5 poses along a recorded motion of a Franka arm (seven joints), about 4.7 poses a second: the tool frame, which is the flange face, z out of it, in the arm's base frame.
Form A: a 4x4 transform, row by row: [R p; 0 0 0 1], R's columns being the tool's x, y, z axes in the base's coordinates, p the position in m. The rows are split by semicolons.
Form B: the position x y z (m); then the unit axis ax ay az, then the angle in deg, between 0 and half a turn. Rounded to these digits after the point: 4 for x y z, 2 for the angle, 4 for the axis.
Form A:
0.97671 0.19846 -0.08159 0.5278; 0.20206 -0.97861 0.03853 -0.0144; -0.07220 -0.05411 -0.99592 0.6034; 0 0 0 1
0.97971 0.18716 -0.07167 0.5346; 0.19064 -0.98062 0.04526 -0.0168; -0.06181 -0.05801 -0.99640 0.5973; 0 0 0 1
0.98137 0.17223 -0.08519 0.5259; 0.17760 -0.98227 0.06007 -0.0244; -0.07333 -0.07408 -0.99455 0.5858; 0 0 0 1
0.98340 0.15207 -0.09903 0.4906; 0.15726 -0.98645 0.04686 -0.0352; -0.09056 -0.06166 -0.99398 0.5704; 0 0 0 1
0.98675 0.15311 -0.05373 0.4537; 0.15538 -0.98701 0.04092 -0.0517; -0.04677 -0.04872 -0.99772 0.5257; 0 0 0 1
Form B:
0.5278 -0.0144 0.6034 -0.9942 -0.1008 0.0387 177.33
0.5346 -0.0168 0.5973 -0.9949 -0.0950 0.0336 177.03
0.5259 -0.0244 0.5858 -0.9953 -0.0880 0.0399 176.14
0.4906 -0.0352 0.5704 -0.9958 -0.0777 0.0476 176.88
0.4537 -0.0517 0.5257 -0.9967 -0.0774 0.0252 177.42

